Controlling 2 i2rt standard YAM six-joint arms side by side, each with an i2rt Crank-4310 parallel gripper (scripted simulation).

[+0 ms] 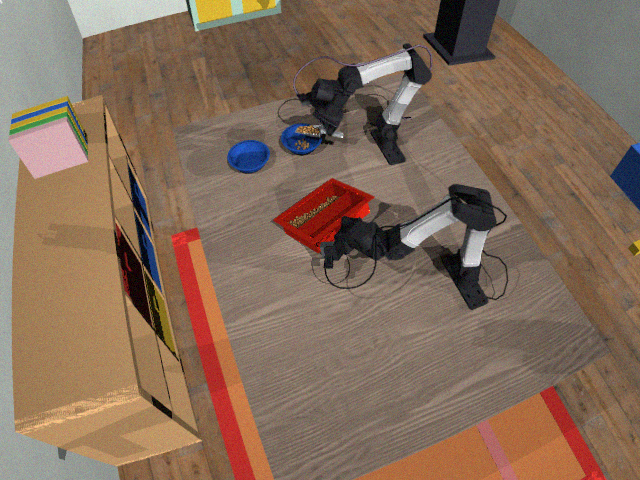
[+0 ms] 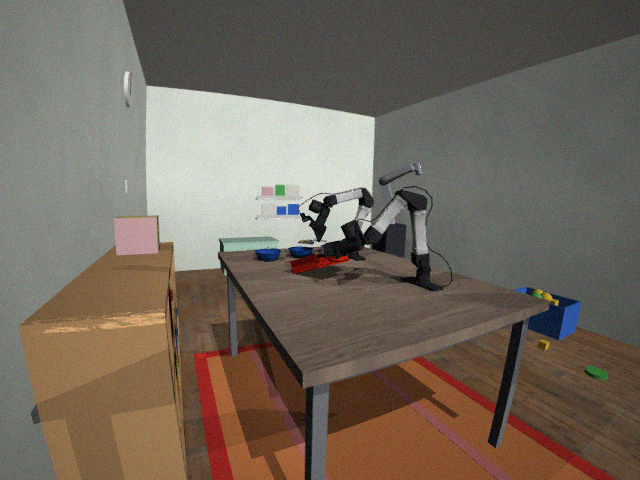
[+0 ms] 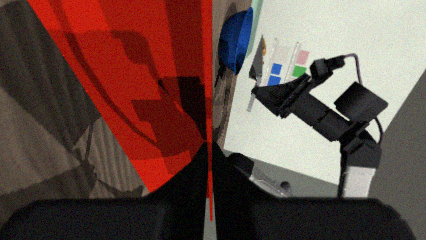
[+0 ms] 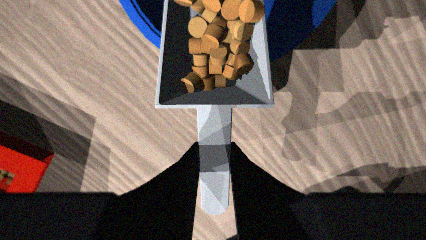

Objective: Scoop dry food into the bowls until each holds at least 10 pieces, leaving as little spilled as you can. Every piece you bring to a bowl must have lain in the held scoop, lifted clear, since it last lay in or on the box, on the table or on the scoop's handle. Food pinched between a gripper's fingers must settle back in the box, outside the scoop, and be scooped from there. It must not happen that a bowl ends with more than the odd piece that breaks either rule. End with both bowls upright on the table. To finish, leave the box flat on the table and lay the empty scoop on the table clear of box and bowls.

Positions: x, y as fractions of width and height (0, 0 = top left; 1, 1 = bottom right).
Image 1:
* red box: 0.55, 0.42
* blue bowl: 0.39, 0.32
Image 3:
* my left gripper: 0.49, 0.61
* my right gripper: 0.59, 0.38
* red box: 0.35, 0.32
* blue bowl: 0.55, 0.15
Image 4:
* my right gripper: 0.50, 0.61
